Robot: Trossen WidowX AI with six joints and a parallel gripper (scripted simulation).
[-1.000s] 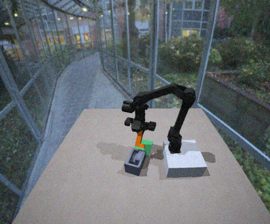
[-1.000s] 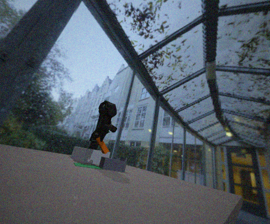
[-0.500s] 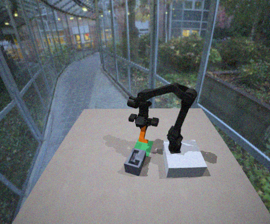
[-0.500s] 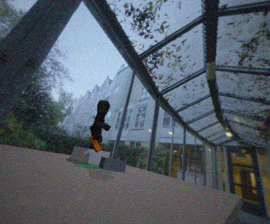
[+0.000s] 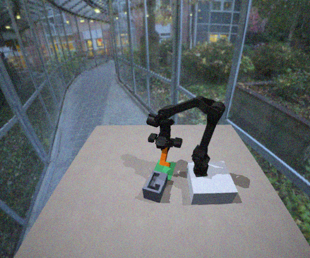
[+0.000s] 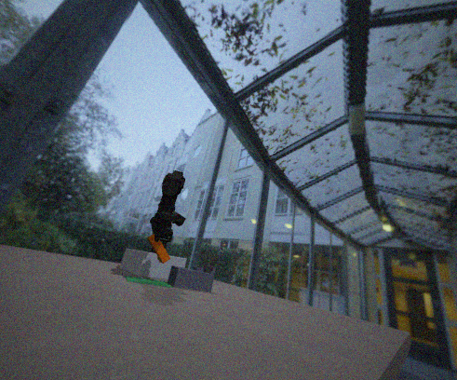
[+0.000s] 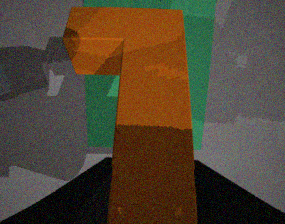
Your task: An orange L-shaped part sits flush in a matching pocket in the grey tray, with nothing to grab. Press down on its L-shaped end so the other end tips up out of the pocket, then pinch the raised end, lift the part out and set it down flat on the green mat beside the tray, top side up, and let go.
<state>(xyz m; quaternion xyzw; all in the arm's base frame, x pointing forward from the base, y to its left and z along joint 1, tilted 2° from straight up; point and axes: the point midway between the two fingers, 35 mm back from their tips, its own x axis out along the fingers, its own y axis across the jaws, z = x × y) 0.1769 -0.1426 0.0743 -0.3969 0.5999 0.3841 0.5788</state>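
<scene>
The green mat is 10 mm ahead of my gripper tip, 20 mm to the left of it and 150 mm below it. Also, from my gripper tip: orange L-shaped part (30 mm to the left, 30 mm below).
</scene>
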